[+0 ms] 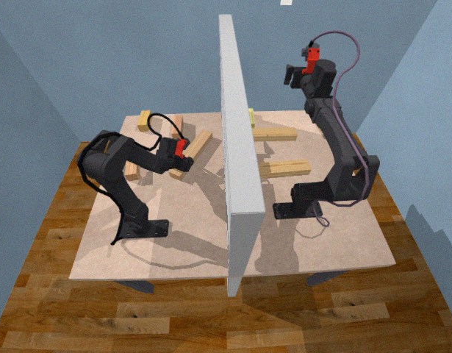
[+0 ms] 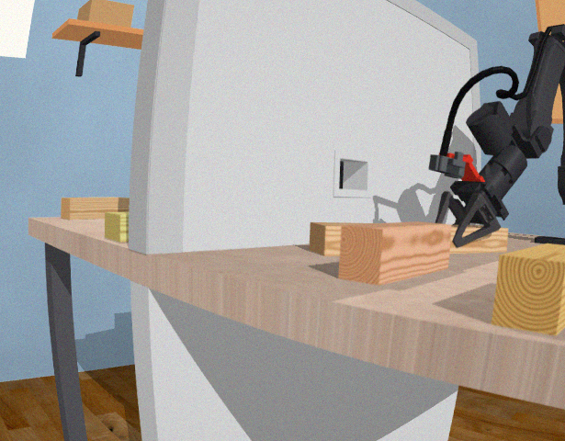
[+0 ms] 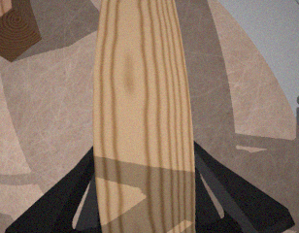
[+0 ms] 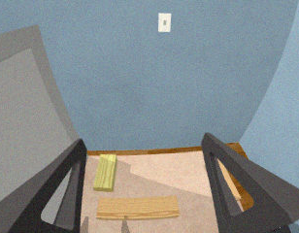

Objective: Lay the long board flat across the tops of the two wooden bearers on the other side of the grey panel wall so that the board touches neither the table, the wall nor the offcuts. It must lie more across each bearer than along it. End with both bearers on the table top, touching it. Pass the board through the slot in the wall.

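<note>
The long board is 40 mm ahead of my left hand and 30 mm to the right of it. Round my left hand: orange block: 240 mm ahead, 40 mm to the left, 10 mm above; yellow block: 320 mm ahead, 230 mm to the left; yellow-green offcut: 270 mm ahead, 350 mm to the right.
</note>
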